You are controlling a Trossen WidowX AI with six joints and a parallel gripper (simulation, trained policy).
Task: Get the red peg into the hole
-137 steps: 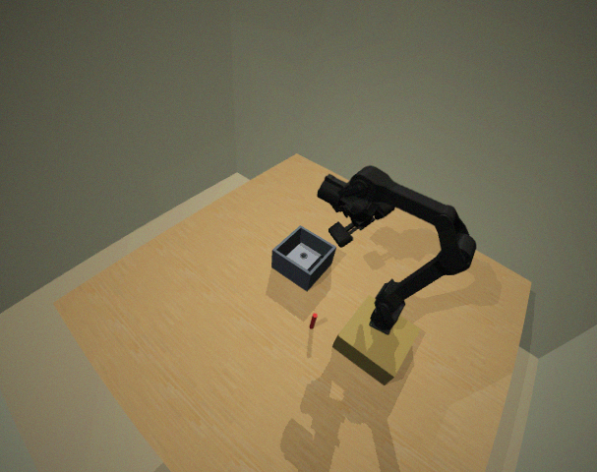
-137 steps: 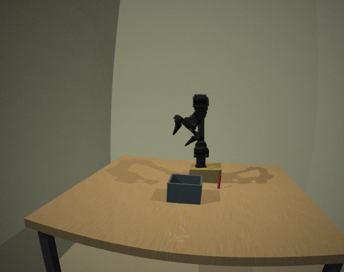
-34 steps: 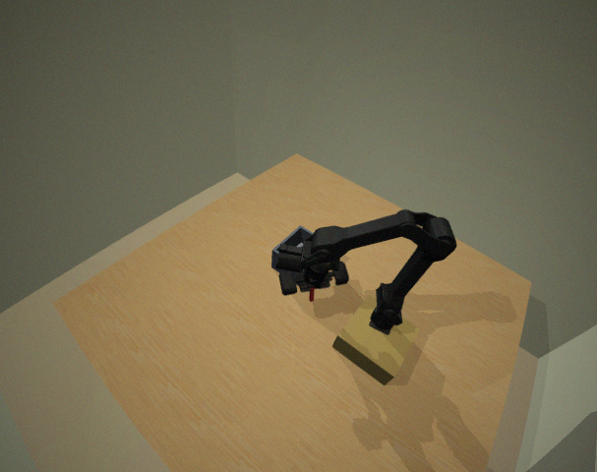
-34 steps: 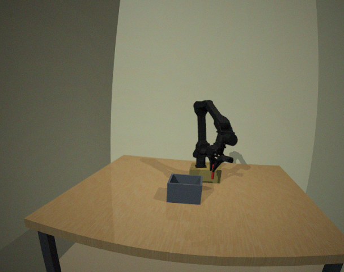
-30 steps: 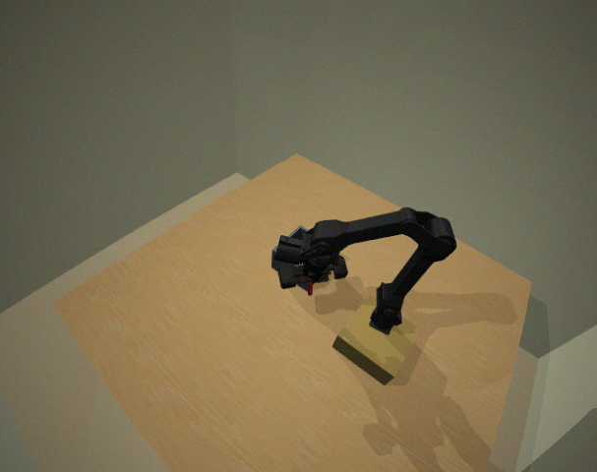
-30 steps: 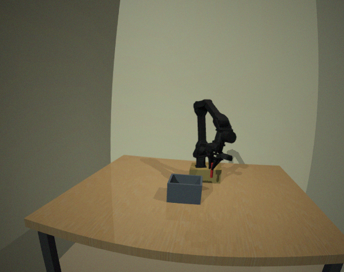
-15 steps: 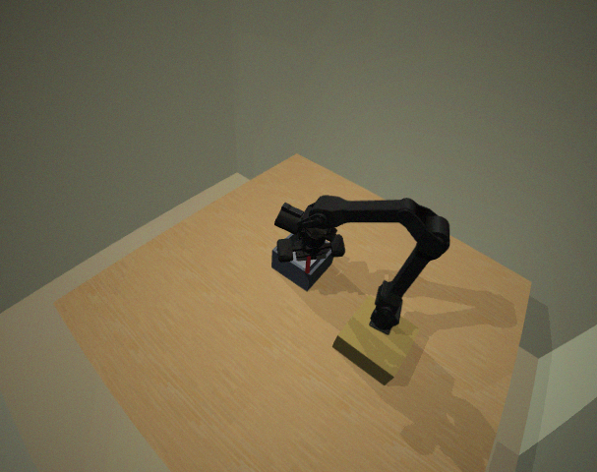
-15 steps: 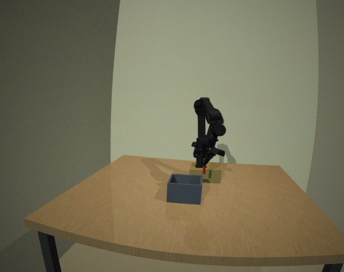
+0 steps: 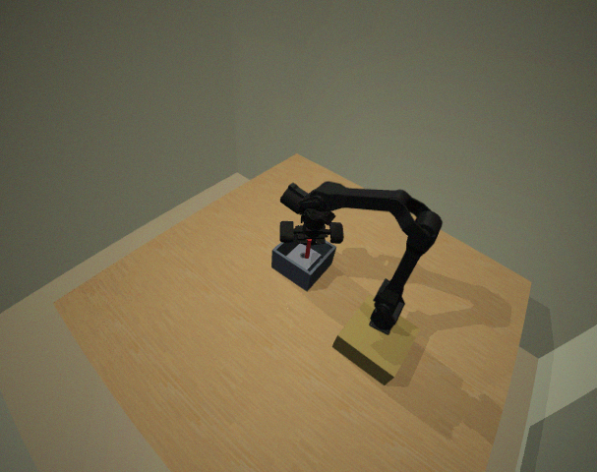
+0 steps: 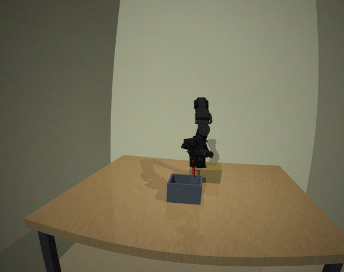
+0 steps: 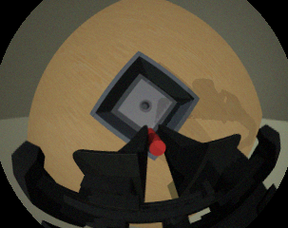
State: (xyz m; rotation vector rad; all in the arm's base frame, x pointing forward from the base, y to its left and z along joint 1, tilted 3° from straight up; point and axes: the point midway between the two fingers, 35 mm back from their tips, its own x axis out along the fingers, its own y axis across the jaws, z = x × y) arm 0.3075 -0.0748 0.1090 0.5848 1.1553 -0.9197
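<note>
Right now my gripper tip is 10 mm past the red peg, 10 mm to the right of it and 10 mm above it. Round my gripper tip: grey plate: 20 mm ahead, 20 mm to the right, 110 mm below; then blue-grey box: 20 mm ahead, 20 mm to the right, 130 mm below.
</note>
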